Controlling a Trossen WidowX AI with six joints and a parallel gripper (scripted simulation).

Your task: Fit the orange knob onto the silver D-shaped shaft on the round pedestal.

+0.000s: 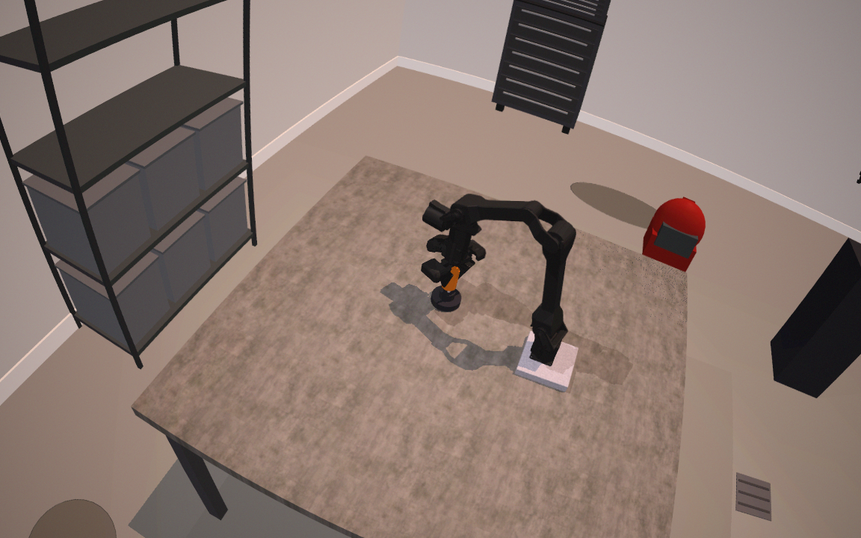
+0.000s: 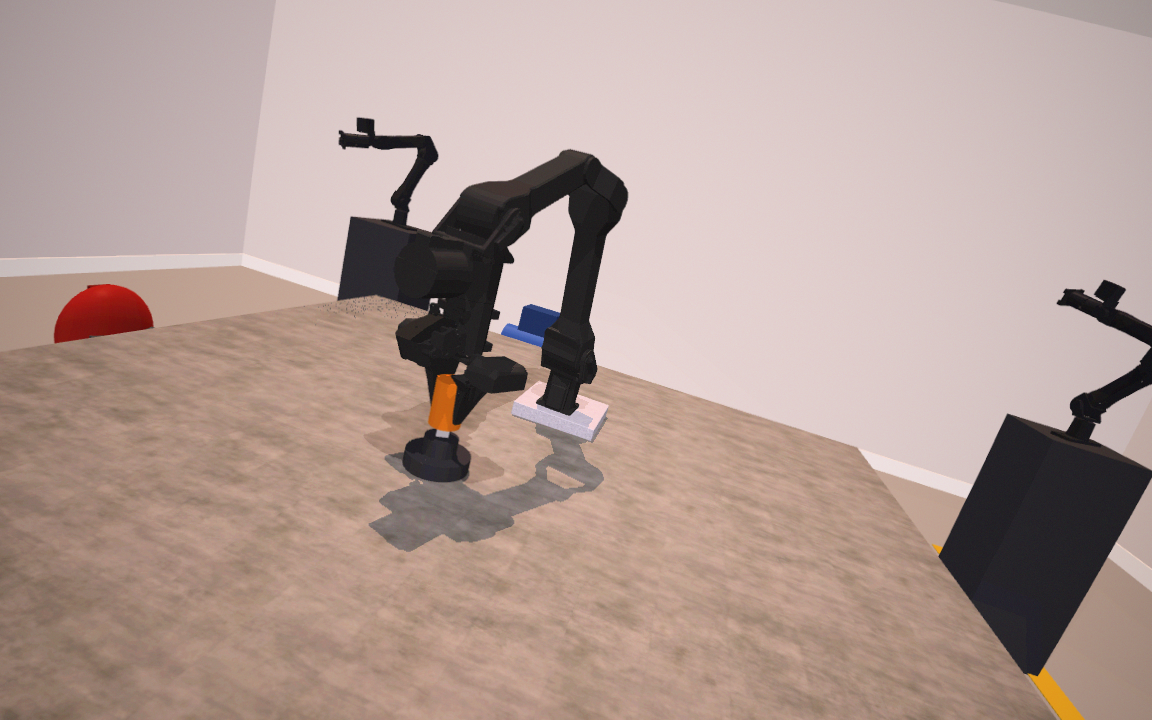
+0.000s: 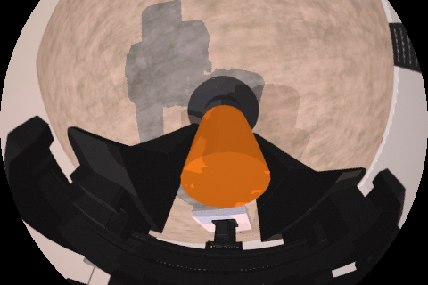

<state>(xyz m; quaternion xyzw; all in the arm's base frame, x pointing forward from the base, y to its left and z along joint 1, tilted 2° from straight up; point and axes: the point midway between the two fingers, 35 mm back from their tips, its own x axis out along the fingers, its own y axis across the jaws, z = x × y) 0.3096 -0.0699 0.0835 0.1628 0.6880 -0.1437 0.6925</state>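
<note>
Now: the round pedestal 40 mm below my gripper tip. From my gripper tip the other things lie so: orange knob: 30 mm above.
</note>
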